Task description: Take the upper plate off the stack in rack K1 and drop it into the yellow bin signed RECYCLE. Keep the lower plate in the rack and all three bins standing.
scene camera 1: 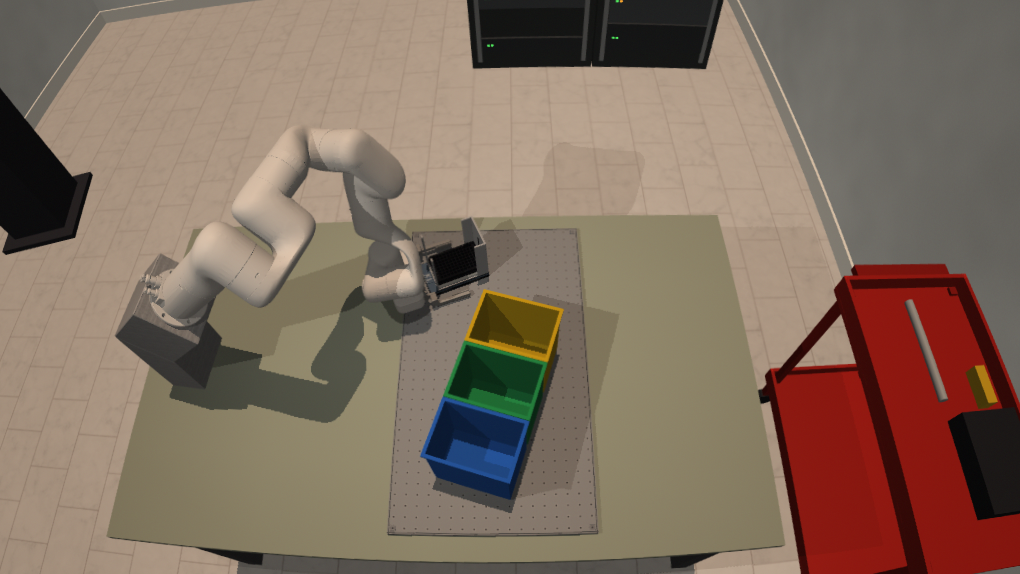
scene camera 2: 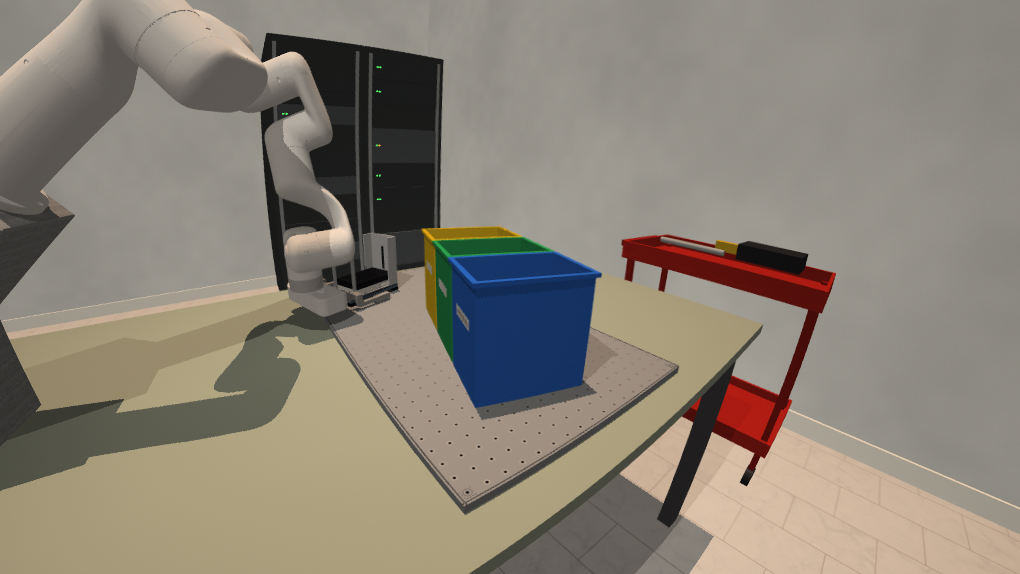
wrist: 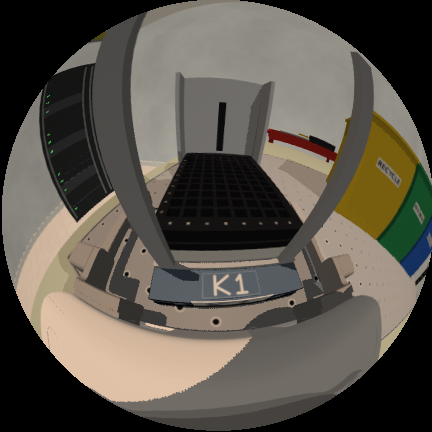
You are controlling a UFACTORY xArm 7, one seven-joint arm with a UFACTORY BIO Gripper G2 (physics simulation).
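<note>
Rack K1 has a grey back wall, two tall front posts and a K1 sign. A black gridded plate lies flat on top of the stack; the lower plate cannot be told apart beneath it. My gripper is open and empty at the rack's front, with its fingers spread on either side of the stack. The yellow RECYCLE bin, green bin and blue bin all stand upright.
The bins stand in a row on the perforated board, yellow nearest the rack. The board lies on the table. A red cart stands beyond the table. Dark server cabinets stand behind.
</note>
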